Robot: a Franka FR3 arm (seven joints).
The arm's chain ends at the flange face. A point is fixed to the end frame.
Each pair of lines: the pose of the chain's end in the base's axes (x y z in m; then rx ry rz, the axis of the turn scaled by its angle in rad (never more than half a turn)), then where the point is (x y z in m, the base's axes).
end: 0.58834 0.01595 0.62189 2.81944 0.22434 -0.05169
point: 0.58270 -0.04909 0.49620
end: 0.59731 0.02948 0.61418 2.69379 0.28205 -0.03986
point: 0.59645 -0.05018 0.49708
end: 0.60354 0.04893 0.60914 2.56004 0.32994 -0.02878
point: 0.60799 -0.04479 0.50304
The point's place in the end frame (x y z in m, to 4 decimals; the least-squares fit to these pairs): -0.0077 0.0220 0.1397
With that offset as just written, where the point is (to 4 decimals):
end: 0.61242 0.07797 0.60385 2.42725 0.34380 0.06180
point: 0.6287 -0.0273 0.5105
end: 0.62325 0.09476 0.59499 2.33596 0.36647 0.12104
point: 0.6481 -0.0168 0.5113
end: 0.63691 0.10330 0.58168 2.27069 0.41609 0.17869
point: 0.6712 -0.0106 0.5048
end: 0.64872 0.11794 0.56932 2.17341 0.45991 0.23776
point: 0.6930 0.0006 0.5034
